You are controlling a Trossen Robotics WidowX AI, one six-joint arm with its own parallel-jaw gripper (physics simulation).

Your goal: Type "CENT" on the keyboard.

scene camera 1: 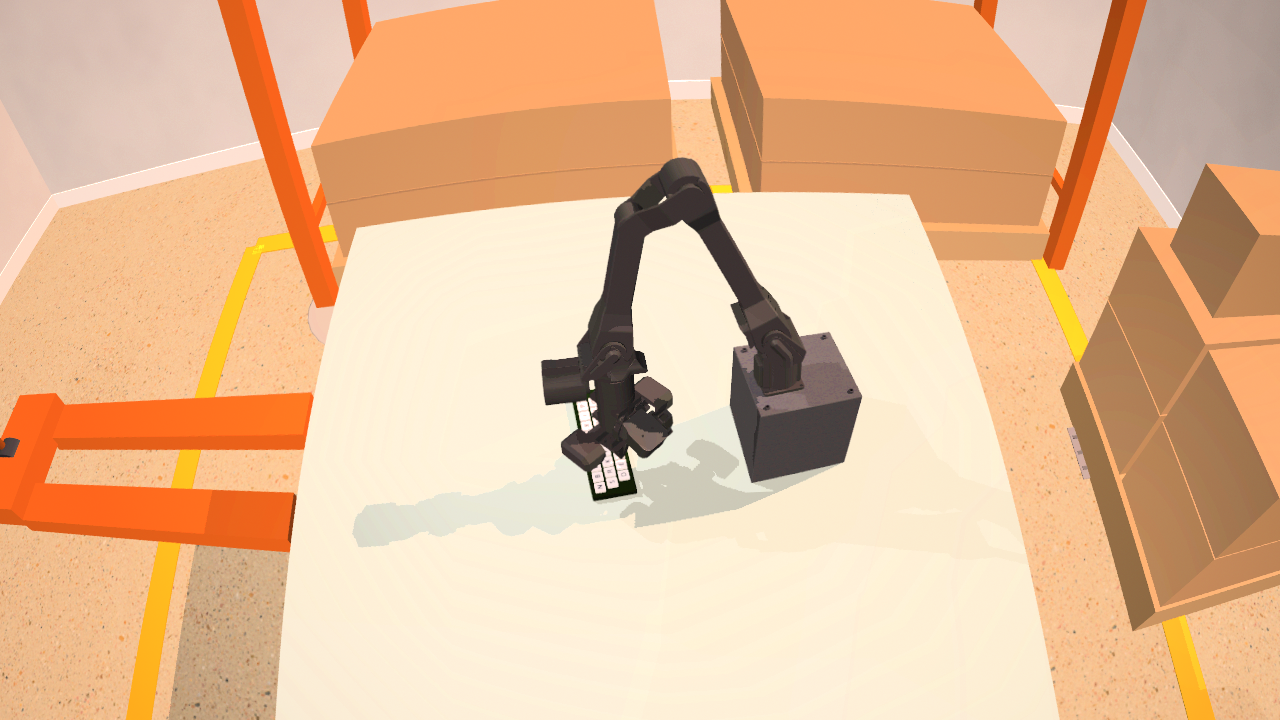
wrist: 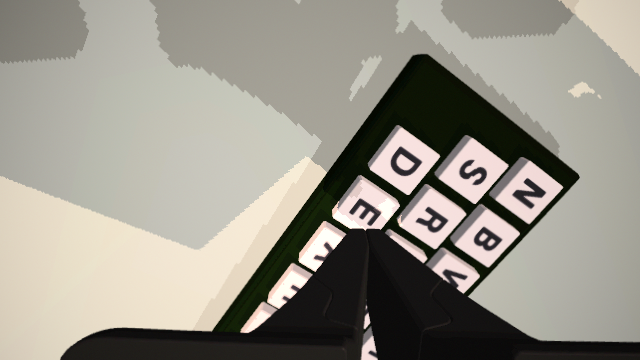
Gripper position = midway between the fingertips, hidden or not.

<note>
In view: my gripper [scene camera 1: 620, 456] and a keyboard [wrist: 440, 170].
My gripper is seen too in the wrist view [wrist: 364, 242].
</note>
